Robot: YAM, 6 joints.
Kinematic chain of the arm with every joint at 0, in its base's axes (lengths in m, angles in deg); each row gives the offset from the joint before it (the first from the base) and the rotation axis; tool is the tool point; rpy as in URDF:
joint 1: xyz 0 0 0.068 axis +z
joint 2: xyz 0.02 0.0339 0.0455 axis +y
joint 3: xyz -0.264 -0.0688 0 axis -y
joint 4: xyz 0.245 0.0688 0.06 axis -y
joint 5: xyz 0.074 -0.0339 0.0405 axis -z
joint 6: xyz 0.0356 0 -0.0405 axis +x
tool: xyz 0 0 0 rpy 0 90 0
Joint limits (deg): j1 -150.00..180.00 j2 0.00..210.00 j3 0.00..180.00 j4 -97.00..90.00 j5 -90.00..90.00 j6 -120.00..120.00
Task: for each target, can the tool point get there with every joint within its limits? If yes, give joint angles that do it. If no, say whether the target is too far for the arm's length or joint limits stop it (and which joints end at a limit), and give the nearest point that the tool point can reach.
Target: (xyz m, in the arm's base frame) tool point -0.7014 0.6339 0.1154
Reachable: no: too far | nearest point -0.4792 0.4330 0.1148 | short by 0.300 m
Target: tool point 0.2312 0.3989 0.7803
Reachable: no: too far | nearest point 0.1832 0.3160 0.6355 | short by 0.174 m
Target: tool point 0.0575 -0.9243 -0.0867
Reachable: no: too far | nearest point 0.0392 -0.6299 -0.0215 | short by 0.302 m
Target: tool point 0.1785 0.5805 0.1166
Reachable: yes | joints 70.98 159.32 125.50 31.81 -35.12 -17.28
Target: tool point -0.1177 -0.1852 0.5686
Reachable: yes | joints -115.88 83.97 129.35 -59.34 44.75 32.23
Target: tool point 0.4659 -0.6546 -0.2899
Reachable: no: too far | nearest point 0.3342 -0.4696 -0.1730 | short by 0.255 m
